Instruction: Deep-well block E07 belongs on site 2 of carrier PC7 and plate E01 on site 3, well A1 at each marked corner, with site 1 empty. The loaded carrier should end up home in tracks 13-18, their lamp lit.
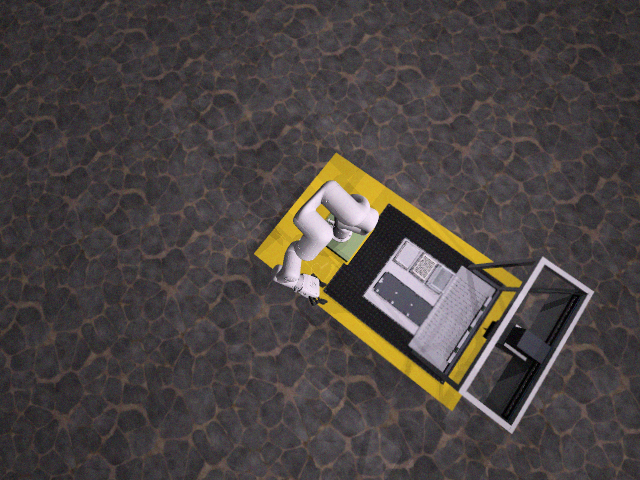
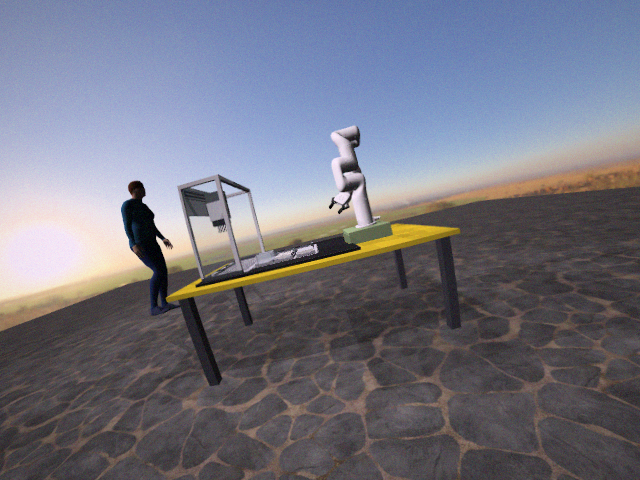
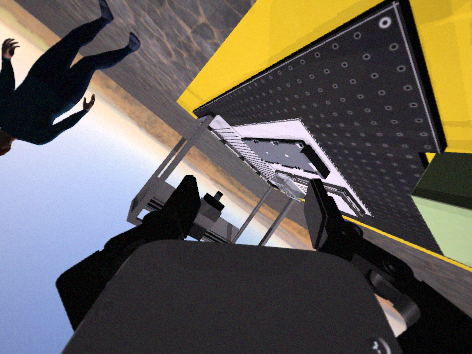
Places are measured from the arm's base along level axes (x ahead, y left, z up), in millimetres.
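Pixels of known places: gripper, fingertip midpoint: [image 1: 325, 294] [image 2: 333, 210] [image 3: 250, 191]; arm's base at its link origin: [image 1: 340, 231] [image 2: 366, 225].
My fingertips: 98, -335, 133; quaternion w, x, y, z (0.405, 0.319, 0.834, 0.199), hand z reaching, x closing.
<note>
Ahead of a thing's pixels: the offset from my fingertips to its top centre, as dx, dy, dz. Level surfaces: height alone.
My gripper [image 1: 322, 292] [image 2: 336, 207] [image 3: 250, 191] is open and empty, held in the air beside the table's long edge, away from the labware. A dark grey flat carrier {+387, +193, -165} [image 1: 403, 298] [image 3: 282, 154] lies on the white panel, with small pale marks and no plate visible on it. Beside it is a row: a pale item {+294, +415, -169} [image 1: 407, 253], a speckled item {+405, +404, -169} [image 1: 425, 267] and a translucent grey block {+511, +388, -141} [image 1: 442, 279] [image 3: 290, 184], which stands nearest the deck. The slotted light-grey deck {dz -194} [image 1: 448, 322] adjoins the panel. Labels, A1 corners, track numbers and any lit lamp cannot be made out.
The black perforated board {dz -195} [image 1: 361, 263] [image 3: 350, 100] lies on the yellow table {dz -208} [image 1: 356, 173] [image 2: 423, 235]. A tall gantry frame [image 1: 485, 361] [image 2: 233, 232] with a hanging head [image 2: 217, 212] stands at the deck end. The green arm base [image 2: 368, 232] is at the other end. A person [image 2: 142, 222] [image 3: 50, 75] stands beyond the gantry.
</note>
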